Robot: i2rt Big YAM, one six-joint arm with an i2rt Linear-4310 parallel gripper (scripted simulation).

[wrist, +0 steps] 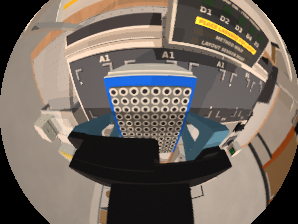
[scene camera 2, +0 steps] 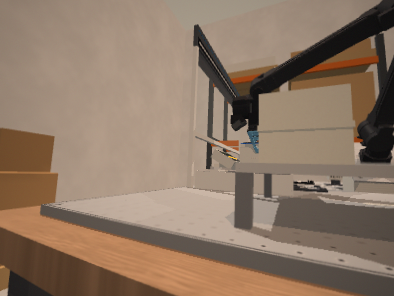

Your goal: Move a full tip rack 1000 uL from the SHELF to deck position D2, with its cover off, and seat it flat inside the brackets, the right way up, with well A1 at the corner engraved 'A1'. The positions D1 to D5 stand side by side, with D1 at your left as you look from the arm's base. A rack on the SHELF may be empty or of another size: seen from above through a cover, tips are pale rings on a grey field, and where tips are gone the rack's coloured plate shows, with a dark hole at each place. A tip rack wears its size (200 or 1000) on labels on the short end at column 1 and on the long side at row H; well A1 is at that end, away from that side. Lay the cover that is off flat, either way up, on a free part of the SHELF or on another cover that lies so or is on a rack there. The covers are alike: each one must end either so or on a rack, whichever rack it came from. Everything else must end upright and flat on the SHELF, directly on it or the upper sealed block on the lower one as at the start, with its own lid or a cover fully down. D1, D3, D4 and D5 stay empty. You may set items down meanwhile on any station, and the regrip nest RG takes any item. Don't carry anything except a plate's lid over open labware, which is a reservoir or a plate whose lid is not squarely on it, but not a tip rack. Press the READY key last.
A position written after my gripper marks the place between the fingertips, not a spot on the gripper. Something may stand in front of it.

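Here is my gripper [wrist: 150, 111]. I see a beige block [scene camera 2: 331, 106], and there is another beige block [scene camera 2: 327, 145] as well. A grey leg [scene camera 2: 243, 215] is also part of what I see.
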